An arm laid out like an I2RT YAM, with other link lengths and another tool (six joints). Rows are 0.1 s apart.
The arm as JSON. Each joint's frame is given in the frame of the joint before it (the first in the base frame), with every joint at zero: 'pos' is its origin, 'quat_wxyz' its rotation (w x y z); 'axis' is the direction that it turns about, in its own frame. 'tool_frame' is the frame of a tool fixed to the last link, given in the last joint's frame.
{
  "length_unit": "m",
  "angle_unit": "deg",
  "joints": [
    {
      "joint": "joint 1",
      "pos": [
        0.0,
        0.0,
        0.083
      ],
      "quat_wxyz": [
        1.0,
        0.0,
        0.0,
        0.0
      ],
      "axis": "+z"
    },
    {
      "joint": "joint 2",
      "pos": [
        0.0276,
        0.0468,
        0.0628
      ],
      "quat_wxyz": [
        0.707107,
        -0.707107,
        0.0,
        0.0
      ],
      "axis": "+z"
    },
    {
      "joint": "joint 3",
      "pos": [
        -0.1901,
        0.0,
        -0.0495
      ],
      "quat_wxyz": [
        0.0,
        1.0,
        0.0,
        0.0
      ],
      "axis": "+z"
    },
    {
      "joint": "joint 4",
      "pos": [
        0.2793,
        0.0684,
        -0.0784
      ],
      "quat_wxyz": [
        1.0,
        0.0,
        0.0,
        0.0
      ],
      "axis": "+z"
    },
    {
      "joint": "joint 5",
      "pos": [
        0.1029,
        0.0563,
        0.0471
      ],
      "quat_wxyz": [
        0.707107,
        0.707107,
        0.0,
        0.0
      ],
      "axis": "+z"
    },
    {
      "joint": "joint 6",
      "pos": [
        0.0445,
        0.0,
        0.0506
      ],
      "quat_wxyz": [
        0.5,
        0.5,
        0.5,
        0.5
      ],
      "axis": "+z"
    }
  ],
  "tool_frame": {
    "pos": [
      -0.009,
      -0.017,
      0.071
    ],
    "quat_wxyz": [
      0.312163,
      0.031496,
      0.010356,
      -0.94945
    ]
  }
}
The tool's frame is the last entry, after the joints.
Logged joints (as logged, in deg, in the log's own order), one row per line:
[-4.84, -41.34, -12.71, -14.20, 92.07, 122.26]
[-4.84, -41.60, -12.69, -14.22, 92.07, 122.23]
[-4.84, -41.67, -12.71, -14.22, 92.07, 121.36]
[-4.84, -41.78, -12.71, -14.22, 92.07, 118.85]
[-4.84, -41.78, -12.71, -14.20, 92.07, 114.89]
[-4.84, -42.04, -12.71, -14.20, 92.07, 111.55]
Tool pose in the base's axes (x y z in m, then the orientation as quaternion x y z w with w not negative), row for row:
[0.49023, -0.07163, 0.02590, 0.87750, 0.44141, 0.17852, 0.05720]
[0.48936, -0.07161, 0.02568, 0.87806, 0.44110, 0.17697, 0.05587]
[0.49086, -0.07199, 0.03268, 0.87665, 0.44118, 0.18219, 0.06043]
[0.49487, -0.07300, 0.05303, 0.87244, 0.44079, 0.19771, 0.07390]
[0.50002, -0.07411, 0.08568, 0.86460, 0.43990, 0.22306, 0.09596]
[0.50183, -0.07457, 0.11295, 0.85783, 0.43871, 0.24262, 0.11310]
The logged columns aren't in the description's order. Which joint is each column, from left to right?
Columns, left to right: joint 5, joint 4, joint 6, joint 1, joint 3, joint 2.
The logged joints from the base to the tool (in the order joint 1, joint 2, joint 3, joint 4, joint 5, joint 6), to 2 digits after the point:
[-14.20, 122.26, 92.07, -41.34, -4.84, -12.71]
[-14.22, 122.23, 92.07, -41.60, -4.84, -12.69]
[-14.22, 121.36, 92.07, -41.67, -4.84, -12.71]
[-14.22, 118.85, 92.07, -41.78, -4.84, -12.71]
[-14.20, 114.89, 92.07, -41.78, -4.84, -12.71]
[-14.20, 111.55, 92.07, -42.04, -4.84, -12.71]

